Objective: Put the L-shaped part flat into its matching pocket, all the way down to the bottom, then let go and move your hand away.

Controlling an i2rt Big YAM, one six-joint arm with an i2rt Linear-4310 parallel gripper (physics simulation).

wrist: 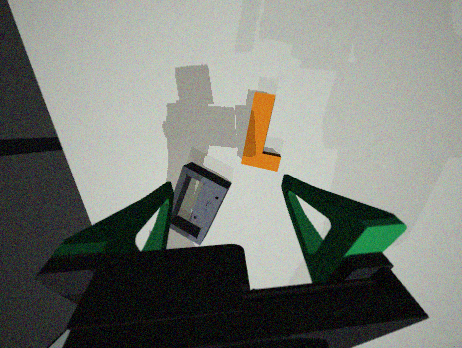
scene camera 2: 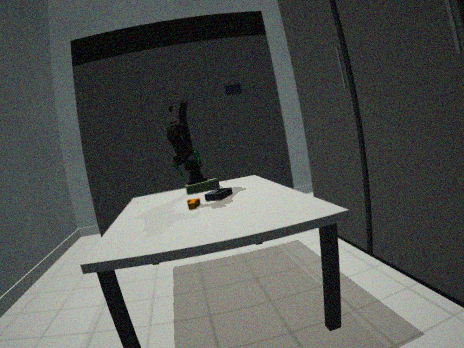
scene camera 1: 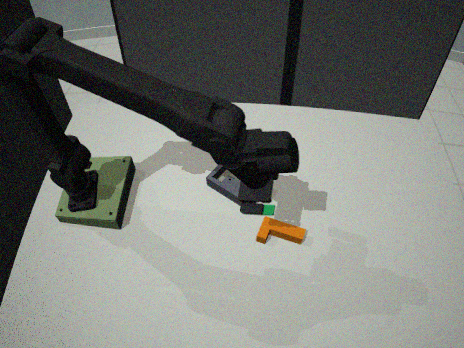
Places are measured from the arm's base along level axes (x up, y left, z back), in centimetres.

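Pixels of known places: gripper, between the fingertips: [wrist: 228,183] [scene camera 2: 191,171] [scene camera 1: 273,191]; arm's base, origin of its link: [scene camera 2: 197,182] [scene camera 1: 84,192].
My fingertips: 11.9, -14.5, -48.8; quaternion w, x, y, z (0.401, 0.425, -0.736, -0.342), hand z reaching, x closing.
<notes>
Ahead of a thing's pixels: the offset from my fingertips to its top centre, as dx, dy, dz. Level surfaces: height alone.
An orange L-shaped part {-13.5, -3.7, -2.7} [scene camera 1: 285,231] [scene camera 2: 193,203] [wrist: 260,127] lies on the table, apart from the dark grey block. The dark grey block {-12.8, +13.5, +5.7} [scene camera 1: 227,190] [scene camera 2: 218,194] [wrist: 207,202] has a pocket in its top; the arm hides part of it in the first scene view, and a finger partly covers its edge in the wrist view. My gripper [wrist: 228,183] is open with its green fingers wide apart and empty. It hangs above the table, over the area of the block, with the orange part ahead of the fingertips in the wrist view.
The arm stands on a green base block [scene camera 1: 107,200] [scene camera 2: 202,186] at one end of the white table {dx -16.5} [scene camera 1: 165,300] [scene camera 2: 240,220]. Dark panels [scene camera 1: 200,50] rise behind the table. Shadows of the arm fall around the part and the block.
</notes>
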